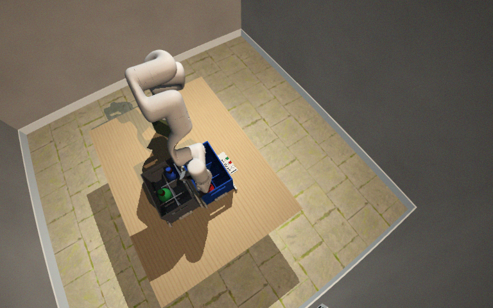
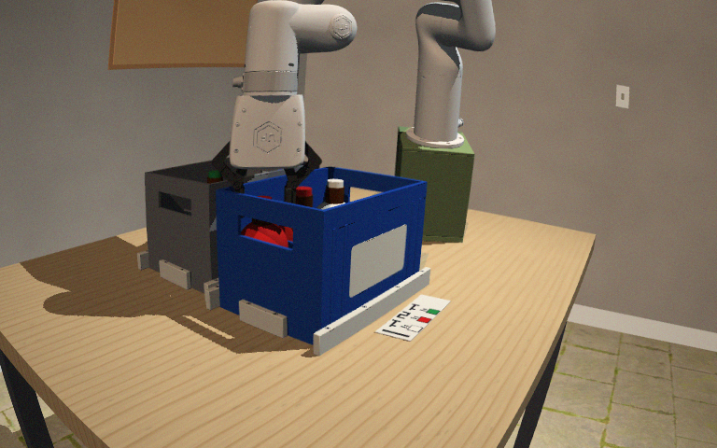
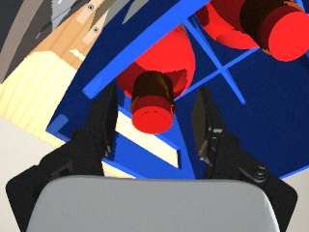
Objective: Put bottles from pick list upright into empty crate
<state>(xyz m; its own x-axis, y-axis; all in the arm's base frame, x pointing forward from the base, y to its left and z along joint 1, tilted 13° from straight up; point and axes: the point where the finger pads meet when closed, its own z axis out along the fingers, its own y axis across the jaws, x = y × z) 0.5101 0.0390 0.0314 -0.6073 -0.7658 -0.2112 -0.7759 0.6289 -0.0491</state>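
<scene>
Now: hand 8 cm past the green-label bottle, 23 cm to the left of it and 7 cm above it. Also, from my hand: red bottle 9 cm behind, 1 cm to the right, 7 cm below; white-label bottle 17 cm behind, 3 cm to the right, 7 cm below; blue crate 9 cm behind, 3 cm to the left, 7 cm below.
</scene>
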